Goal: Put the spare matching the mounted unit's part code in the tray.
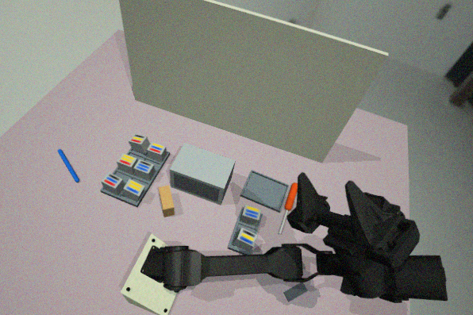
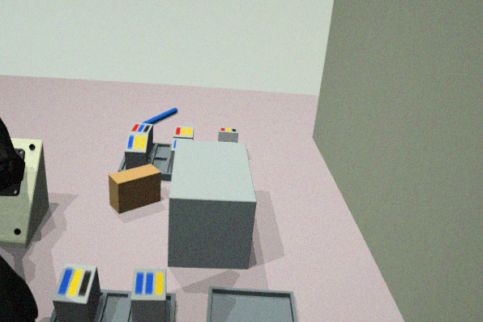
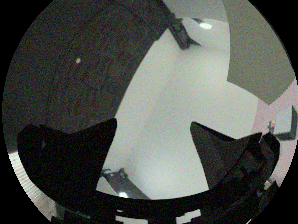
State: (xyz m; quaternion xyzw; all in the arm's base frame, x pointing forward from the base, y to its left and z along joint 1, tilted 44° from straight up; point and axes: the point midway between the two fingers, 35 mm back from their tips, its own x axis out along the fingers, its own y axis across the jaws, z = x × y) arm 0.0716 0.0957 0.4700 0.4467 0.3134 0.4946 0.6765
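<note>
The grey spare lies 460 mm below my gripper tip, 150 mm ahead of it and 60 mm to the left of it. From my gripper tip the other things lie so: grey rack (490 mm below, 110 mm ahead, 60 mm to the left); mounted unit (450 mm below, 240 mm to the left, 210 mm ahead); dark grey tray (500 mm below, 250 mm ahead, 30 mm to the left).
</note>
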